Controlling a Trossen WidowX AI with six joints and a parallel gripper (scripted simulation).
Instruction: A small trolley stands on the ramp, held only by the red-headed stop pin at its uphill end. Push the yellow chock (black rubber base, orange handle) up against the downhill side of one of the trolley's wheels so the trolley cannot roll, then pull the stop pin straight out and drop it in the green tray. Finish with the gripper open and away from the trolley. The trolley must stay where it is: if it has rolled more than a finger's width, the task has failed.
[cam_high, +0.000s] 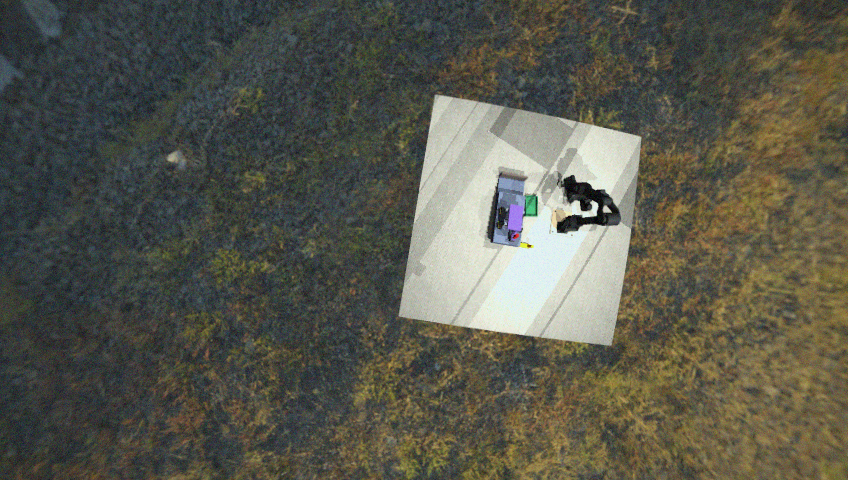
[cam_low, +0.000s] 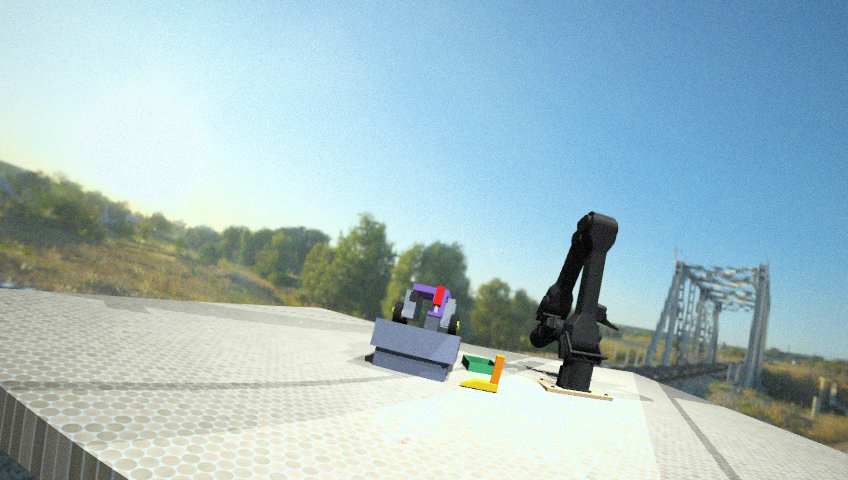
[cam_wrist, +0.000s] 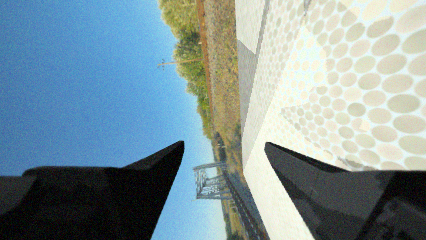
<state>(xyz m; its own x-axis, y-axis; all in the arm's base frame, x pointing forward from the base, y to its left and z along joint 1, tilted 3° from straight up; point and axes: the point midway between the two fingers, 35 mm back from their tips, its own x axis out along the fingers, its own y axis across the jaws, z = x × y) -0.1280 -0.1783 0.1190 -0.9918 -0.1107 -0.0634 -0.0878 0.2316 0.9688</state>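
Now: gripper tip 490 mm short of the red-headed stop pin, 280 mm to the right of it and 10 mm below it. Also, from my gripper tip: yellow chock 380 mm ahead, 310 mm to the left, 90 mm below; then purple trolley 500 mm ahead, 190 mm to the left; then tray 360 mm ahead, 90 mm to the left, 120 mm below.
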